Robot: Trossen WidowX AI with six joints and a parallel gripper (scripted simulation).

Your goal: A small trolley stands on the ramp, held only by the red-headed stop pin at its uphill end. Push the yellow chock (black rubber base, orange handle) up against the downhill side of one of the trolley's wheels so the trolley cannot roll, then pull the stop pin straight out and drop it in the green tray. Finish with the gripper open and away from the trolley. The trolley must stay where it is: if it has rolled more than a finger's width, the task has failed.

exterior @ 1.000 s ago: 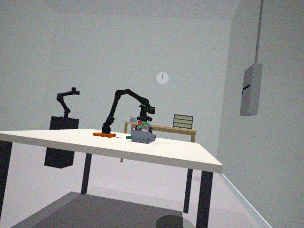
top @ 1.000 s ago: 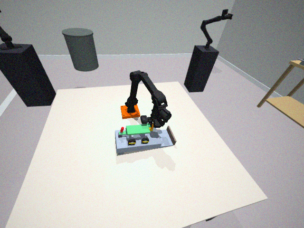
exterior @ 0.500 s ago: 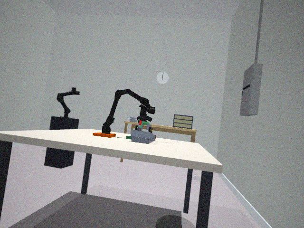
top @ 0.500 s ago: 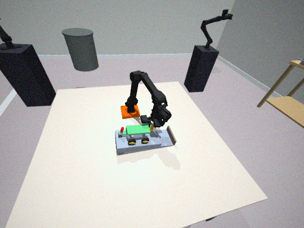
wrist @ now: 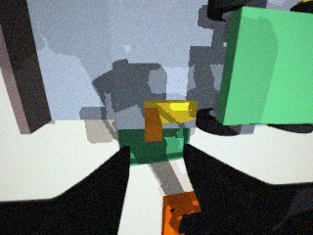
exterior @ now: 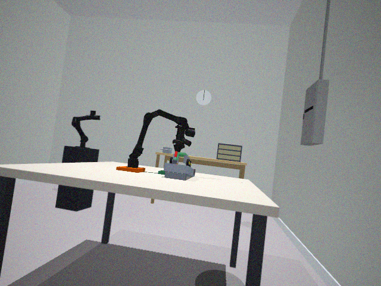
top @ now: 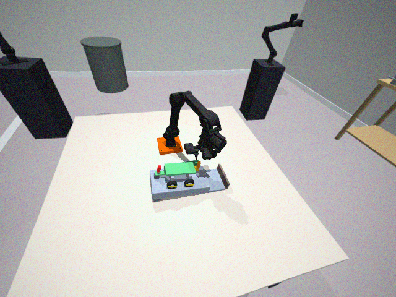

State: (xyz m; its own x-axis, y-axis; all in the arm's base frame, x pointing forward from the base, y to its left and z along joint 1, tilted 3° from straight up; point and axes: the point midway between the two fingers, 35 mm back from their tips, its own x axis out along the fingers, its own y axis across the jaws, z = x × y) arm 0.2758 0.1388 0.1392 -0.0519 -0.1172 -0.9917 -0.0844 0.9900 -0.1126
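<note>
My gripper tip is 22 cm to the left of the stop pin, 5 cm short of it and 1 cm above it. The rest, counted from my gripper tip: green-bodied trolley: 12 cm to the right, 6 cm ahead, 3 cm below; then grey ramp: 11 cm to the right, 9 cm below, 6 cm ahead; then yellow chock: 6 cm below, 3 cm to the right, 1 cm ahead.
</note>
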